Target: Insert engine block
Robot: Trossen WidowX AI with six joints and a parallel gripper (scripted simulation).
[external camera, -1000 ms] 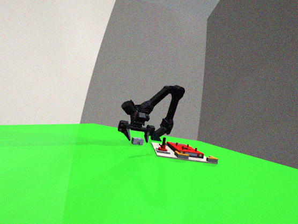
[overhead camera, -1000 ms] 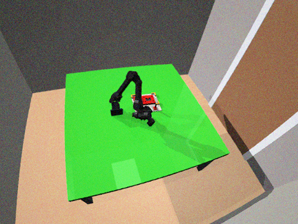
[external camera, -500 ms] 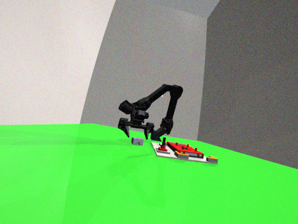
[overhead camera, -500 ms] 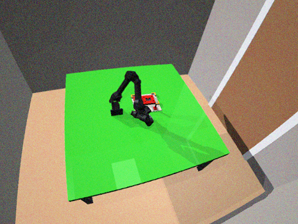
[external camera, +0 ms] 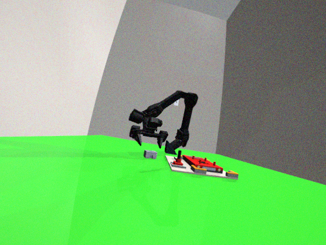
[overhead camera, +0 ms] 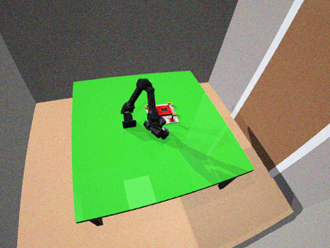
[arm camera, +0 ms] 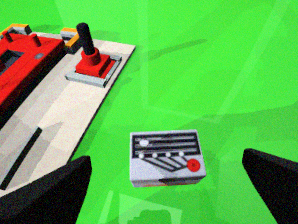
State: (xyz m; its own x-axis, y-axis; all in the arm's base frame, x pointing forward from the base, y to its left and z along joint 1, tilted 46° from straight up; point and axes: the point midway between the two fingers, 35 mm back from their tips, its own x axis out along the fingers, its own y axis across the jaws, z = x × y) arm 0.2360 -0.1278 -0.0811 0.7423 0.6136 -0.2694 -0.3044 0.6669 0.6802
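The engine block lies 3 cm below my gripper tip and 2 cm ahead of it.
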